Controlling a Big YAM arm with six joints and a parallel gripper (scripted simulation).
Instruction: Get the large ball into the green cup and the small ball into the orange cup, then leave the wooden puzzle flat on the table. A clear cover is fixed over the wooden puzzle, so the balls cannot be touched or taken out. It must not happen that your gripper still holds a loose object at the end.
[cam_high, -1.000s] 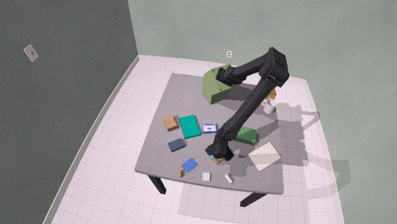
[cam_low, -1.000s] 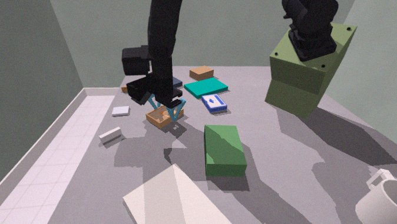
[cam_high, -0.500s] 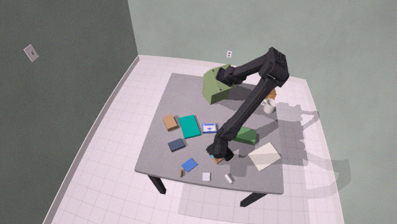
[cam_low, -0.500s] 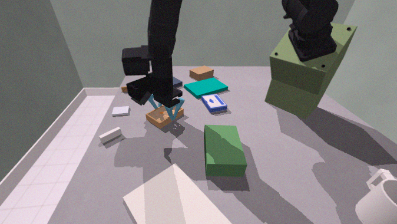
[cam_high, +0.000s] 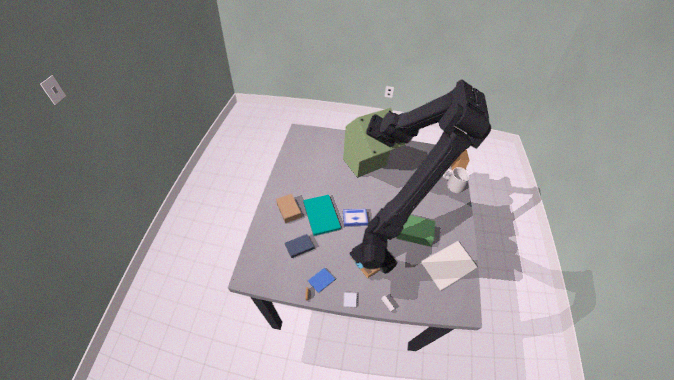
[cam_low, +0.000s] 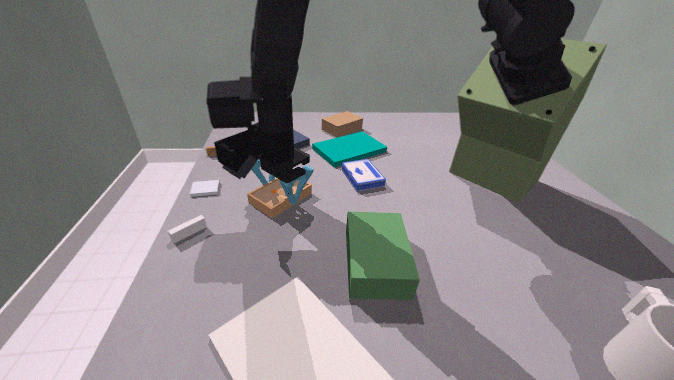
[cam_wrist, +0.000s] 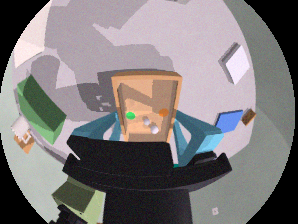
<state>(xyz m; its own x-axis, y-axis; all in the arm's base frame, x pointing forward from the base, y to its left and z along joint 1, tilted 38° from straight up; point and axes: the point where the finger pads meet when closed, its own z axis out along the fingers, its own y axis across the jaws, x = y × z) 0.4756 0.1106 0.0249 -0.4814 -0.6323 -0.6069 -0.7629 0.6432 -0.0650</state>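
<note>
My hand is 1 cm above the wooden puzzle. From my hand the other things lie so: teal slab 23 cm to the right, 12 cm behind; green block 19 cm behind, 14 cm to the left, 1 cm above; blue tile 13 cm ahead, 12 cm to the right, 1 cm below.
</note>
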